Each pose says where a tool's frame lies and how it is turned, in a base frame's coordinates. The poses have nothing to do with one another.
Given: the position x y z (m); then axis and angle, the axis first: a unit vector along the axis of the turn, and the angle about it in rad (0 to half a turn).
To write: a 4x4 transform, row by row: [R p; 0 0 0 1], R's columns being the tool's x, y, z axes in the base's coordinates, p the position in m. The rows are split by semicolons. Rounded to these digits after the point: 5 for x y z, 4 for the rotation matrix.
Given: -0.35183, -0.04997, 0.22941, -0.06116, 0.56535, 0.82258, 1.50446
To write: 0.0698, -0.8531, 0.5171, -0.35183; 0.7885, 0.3647, 0.4952, -0.04997; -0.6111, 0.3732, 0.6981, 0.22941; 0, 0, 0, 1
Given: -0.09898, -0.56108, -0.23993, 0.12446, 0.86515, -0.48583, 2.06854
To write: -0.4546, 0.5860, 0.6708, -0.09898; -0.2678, 0.6284, -0.7303, -0.56108; -0.8495, -0.5116, -0.1287, -0.23993; 0, 0, 0, 1
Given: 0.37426, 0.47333, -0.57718, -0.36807, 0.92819, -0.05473, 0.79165
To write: 0.7430, -0.0626, 0.6664, 0.37426; -0.1405, 0.9588, 0.2468, 0.47333; -0.6544, -0.2770, 0.7036, -0.57718; 0, 0, 0, 1
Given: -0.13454, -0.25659, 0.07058, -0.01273, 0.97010, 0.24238, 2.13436
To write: -0.5340, -0.2238, 0.8153, -0.13454; 0.1860, 0.9096, 0.3715, -0.25659; -0.8248, 0.3500, -0.4441, 0.07058; 0, 0, 0, 1
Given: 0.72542, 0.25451, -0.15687, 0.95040, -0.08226, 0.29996, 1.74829
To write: 0.8862, -0.3872, 0.2544, 0.72542; 0.2033, -0.1686, -0.9645, 0.25451; 0.4164, 0.9064, -0.0707, -0.15687; 0, 0, 0, 1
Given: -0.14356, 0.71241, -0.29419, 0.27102, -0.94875, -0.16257, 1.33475
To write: 0.2901, -0.0389, -0.9562, -0.14356; -0.3551, 0.9235, -0.1453, 0.71241; 0.8887, 0.3817, 0.2541, -0.29419; 0, 0, 0, 1
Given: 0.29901, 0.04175, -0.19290, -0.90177, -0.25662, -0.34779, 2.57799
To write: 0.6553, 0.6128, 0.4417, 0.29901; 0.2412, -0.7238, 0.6465, 0.04175; 0.7158, -0.3171, -0.6221, -0.19290; 0, 0, 0, 1
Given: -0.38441, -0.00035, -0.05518, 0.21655, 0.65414, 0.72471, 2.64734
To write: -0.7921, -0.0774, 0.6054, -0.38441; 0.6101, -0.0757, 0.7887, -0.00035; -0.0152, 0.9941, 0.1072, -0.05518; 0, 0, 0, 1
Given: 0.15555, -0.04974, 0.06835, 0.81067, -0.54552, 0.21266, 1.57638
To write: 0.6553, -0.6574, -0.3722, 0.15555; -0.2320, 0.2937, -0.9273, -0.04974; 0.7189, 0.6940, 0.0399, 0.06835; 0, 0, 0, 1
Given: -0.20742, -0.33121, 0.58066, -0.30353, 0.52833, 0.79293, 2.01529
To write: -0.2983, -0.9452, 0.1328, -0.20742; 0.4866, -0.0308, 0.8731, -0.33121; -0.8212, 0.3250, 0.4691, 0.58066; 0, 0, 0, 1
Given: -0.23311, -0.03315, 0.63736, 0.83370, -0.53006, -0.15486, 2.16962
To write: 0.5232, -0.5631, -0.6397, -0.23311; -0.8189, -0.1243, -0.5603, -0.03315; 0.2359, 0.8170, -0.5262, 0.63736; 0, 0, 0, 1
